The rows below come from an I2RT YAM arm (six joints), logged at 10 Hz.
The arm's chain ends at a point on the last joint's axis. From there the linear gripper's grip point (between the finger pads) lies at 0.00 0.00 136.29 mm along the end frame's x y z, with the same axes.
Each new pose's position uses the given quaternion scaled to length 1; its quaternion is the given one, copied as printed.
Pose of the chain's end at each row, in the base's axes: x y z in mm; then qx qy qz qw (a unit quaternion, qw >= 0):
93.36 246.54 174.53 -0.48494 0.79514 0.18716 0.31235
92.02 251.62 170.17 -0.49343 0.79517 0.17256 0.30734
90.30 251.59 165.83 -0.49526 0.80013 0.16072 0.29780
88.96 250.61 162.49 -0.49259 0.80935 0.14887 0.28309
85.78 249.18 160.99 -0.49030 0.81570 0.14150 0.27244
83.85 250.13 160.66 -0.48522 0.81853 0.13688 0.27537
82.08 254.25 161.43 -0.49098 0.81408 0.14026 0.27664
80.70 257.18 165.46 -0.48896 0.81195 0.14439 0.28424
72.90 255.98 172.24 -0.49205 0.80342 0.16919 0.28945
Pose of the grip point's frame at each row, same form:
136.32 328.39 74.38 -0.48494 0.79514 0.18716 0.31235
135.43 330.36 67.74 -0.49343 0.79517 0.17256 0.30734
133.55 326.84 60.75 -0.49526 0.80013 0.16072 0.29780
131.42 321.46 54.09 -0.49259 0.80935 0.14887 0.28309
127.44 317.05 50.39 -0.49030 0.81570 0.14150 0.27244
127.19 317.09 50.15 -0.48522 0.81853 0.13688 0.27537
124.70 322.40 51.36 -0.49098 0.81408 0.14026 0.27664
124.36 327.02 56.88 -0.48896 0.81195 0.14439 0.28424
113.60 331.85 66.59 -0.49205 0.80342 0.16919 0.28945

